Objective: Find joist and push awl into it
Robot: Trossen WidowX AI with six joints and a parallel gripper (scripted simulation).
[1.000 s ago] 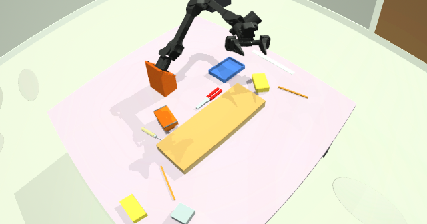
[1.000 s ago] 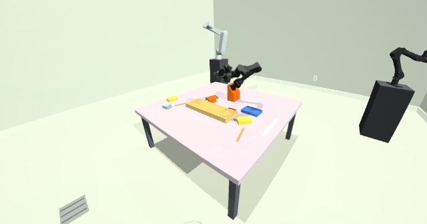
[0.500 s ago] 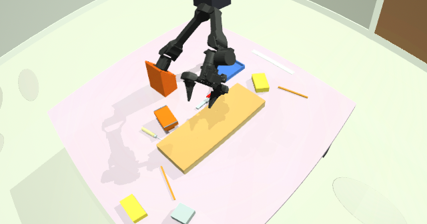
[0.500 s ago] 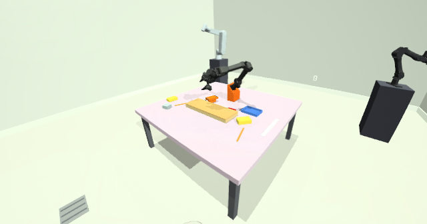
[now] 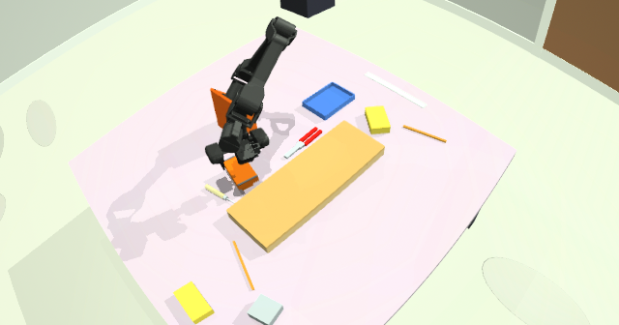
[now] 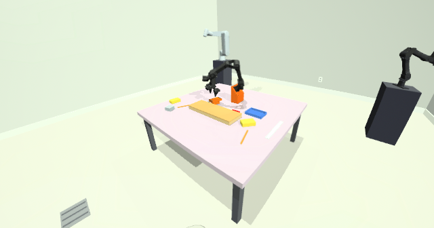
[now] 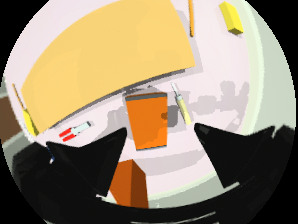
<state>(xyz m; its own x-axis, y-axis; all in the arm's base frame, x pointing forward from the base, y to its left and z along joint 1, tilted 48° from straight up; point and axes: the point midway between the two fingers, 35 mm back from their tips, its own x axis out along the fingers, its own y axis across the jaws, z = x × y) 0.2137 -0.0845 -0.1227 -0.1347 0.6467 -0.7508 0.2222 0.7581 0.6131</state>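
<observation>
My gripper tip is now 4 cm past the orange stud finder, 2 cm to the right of it and 9 cm above it. Also, from my gripper tip: blue tray 7 cm behind, 47 cm to the left, 9 cm below; grey block 38 cm ahead, 25 cm to the right, 8 cm below; awl 1 cm behind, 8 cm to the right, 9 cm below.
</observation>
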